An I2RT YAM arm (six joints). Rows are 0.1 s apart.
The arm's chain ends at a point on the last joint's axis. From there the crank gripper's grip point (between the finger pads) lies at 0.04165 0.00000 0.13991 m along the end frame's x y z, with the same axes.
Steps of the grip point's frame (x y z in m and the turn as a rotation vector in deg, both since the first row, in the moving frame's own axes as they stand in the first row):
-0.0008 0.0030 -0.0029 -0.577 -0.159 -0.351
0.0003 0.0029 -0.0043 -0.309 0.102 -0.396
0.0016 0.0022 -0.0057 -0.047 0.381 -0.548
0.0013 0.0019 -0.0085 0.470 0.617 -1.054
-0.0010 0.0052 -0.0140 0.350 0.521 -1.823
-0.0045 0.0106 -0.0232 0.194 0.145 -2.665
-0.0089 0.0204 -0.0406 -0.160 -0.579 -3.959
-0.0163 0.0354 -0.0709 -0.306 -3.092 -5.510
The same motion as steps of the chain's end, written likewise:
-0.0004 0.0018 -0.0030 -0.577 -0.159 -0.351
0.0000 0.0024 -0.0042 -0.309 0.102 -0.396
0.0007 0.0025 -0.0054 -0.047 0.381 -0.548
-0.0002 0.0038 -0.0080 0.470 0.617 -1.054
-0.0022 0.0074 -0.0136 0.350 0.521 -1.823
-0.0048 0.0130 -0.0231 0.194 0.145 -2.665
-0.0074 0.0228 -0.0410 -0.160 -0.579 -3.959
-0.0085 0.0383 -0.0729 -0.306 -3.092 -5.510

